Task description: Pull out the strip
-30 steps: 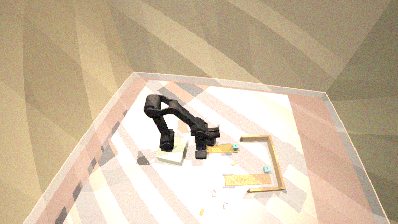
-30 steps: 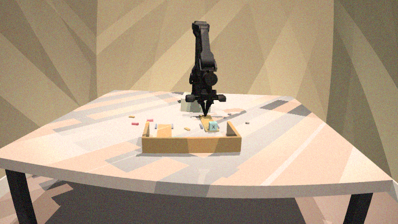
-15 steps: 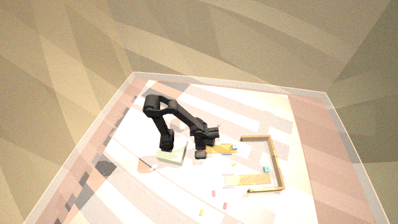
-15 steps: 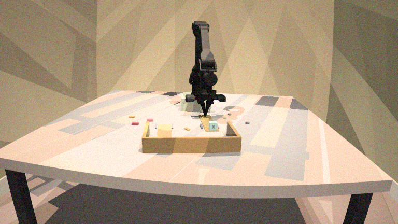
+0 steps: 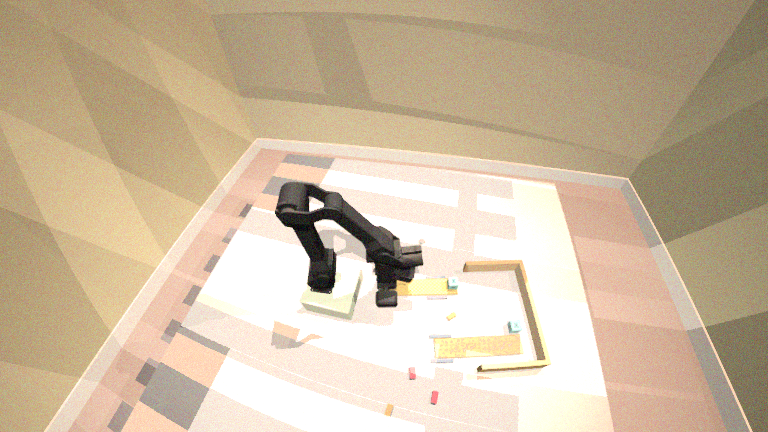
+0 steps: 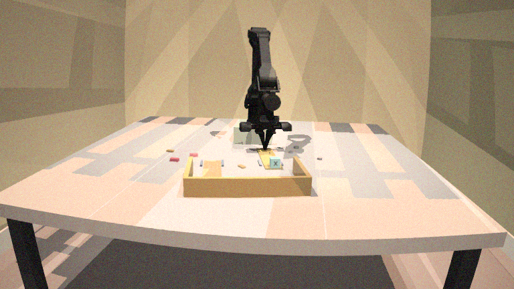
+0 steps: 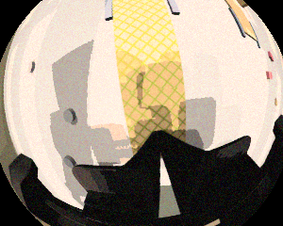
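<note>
Now: gripper tip 10 cm short of the yellow strip and 1 cm to the right of it. Round my gripper tip: orange strip 28 cm ahead, 17 cm to the right.
</note>
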